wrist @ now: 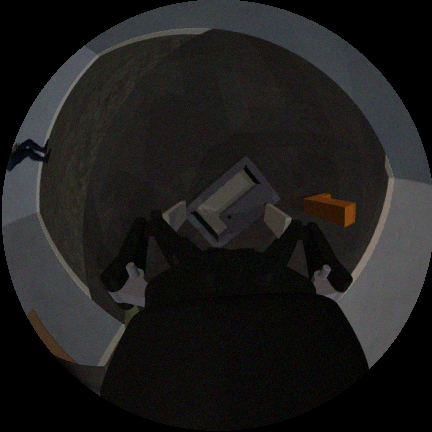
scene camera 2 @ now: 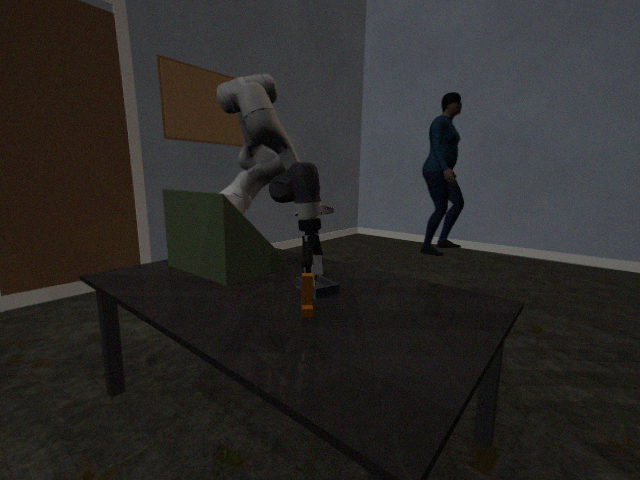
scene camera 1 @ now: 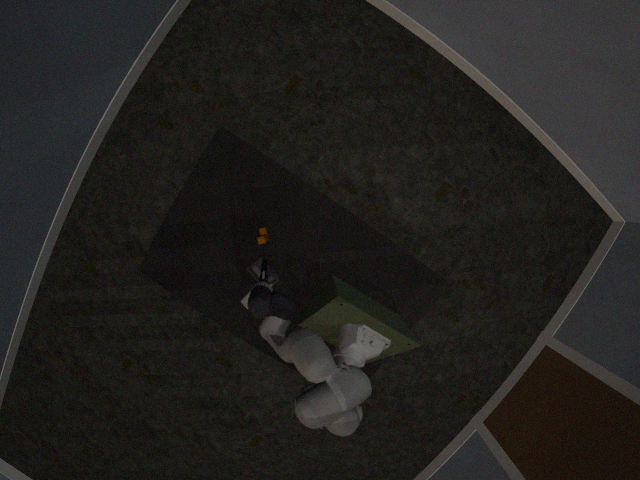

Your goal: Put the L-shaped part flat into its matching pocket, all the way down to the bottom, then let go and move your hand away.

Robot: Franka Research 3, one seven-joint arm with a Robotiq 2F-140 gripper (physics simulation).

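Note:
The orange L-shaped part [scene camera 1: 262, 239] [scene camera 2: 307, 290] [wrist: 327, 209] stands on the table beside the grey tray, with one arm upright in scene camera 2. The grey tray [scene camera 1: 252, 269] [scene camera 2: 328, 290] [wrist: 257, 204] lies on the table. Its L-shaped pocket [wrist: 226, 192] shows a pale floor and dark ends in the wrist view, with no orange part in it. My gripper [scene camera 1: 264, 270] [scene camera 2: 312, 269] [wrist: 225, 210] is open and points down over the tray, with nothing between the fingers. The part is to one side, outside the fingers. The exact height of the fingertips above the tray is unclear.
The green wedge-shaped block [scene camera 1: 330, 320] [scene camera 2: 196, 235] stands on the dark table [scene camera 1: 206, 206] [scene camera 2: 336, 361] near the arm's base. A person [scene camera 2: 442, 149] [wrist: 29, 150] stands on the floor beyond the table. The room is dim.

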